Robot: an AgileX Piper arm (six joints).
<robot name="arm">
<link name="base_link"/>
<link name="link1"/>
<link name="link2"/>
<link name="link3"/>
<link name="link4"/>
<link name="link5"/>
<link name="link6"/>
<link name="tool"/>
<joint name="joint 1" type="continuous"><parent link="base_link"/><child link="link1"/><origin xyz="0 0 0.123"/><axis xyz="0 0 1"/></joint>
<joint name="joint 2" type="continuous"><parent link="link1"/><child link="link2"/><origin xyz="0 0 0" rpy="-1.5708 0 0"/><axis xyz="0 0 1"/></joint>
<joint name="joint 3" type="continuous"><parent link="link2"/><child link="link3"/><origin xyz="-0.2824 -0.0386 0"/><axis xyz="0 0 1"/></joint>
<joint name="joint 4" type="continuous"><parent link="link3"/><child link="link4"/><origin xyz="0.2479 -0.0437 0" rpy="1.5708 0 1.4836"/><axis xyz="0 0 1"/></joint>
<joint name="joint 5" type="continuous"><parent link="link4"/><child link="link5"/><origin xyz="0 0 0" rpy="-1.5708 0 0"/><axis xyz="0 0 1"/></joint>
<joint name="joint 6" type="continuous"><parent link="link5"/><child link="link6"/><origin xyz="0 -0.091 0" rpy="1.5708 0 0"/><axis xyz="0 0 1"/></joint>
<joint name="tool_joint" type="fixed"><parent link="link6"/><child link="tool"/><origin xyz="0 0 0"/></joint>
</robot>
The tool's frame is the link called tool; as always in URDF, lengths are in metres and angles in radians. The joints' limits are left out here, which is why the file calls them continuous.
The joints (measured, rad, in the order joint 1, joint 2, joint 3, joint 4, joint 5, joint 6), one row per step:
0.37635 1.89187 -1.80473 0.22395 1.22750 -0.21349
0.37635 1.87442 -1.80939 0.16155 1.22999 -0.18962
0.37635 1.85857 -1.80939 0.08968 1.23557 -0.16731
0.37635 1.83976 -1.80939 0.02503 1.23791 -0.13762
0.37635 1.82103 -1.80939 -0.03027 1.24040 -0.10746
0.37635 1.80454 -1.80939 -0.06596 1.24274 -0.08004
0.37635 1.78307 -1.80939 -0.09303 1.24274 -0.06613
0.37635 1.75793 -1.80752 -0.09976 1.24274 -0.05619
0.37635 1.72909 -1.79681 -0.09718 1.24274 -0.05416
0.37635 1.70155 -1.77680 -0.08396 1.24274 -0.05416
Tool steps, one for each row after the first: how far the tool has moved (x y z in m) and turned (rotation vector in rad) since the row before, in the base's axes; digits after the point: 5 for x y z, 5 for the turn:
-0.00122 -0.00611 0.00729 -0.04472 -0.03418 -0.02220
-0.00119 -0.00703 0.00542 -0.05655 -0.03059 -0.02212
-0.00181 -0.00668 0.00709 -0.04432 -0.03349 -0.03044
-0.00224 -0.00600 0.00730 -0.03445 -0.03115 -0.03147
-0.00251 -0.00429 0.00649 -0.01717 -0.02334 -0.02818
-0.00380 -0.00400 0.00846 -0.01137 -0.02870 -0.01538
-0.00547 -0.00278 0.00907 0.00672 -0.02334 -0.00973
-0.00698 -0.00252 0.00767 0.00997 -0.01576 -0.00142
-0.00729 -0.00166 0.00423 0.01491 -0.00221 0.00209

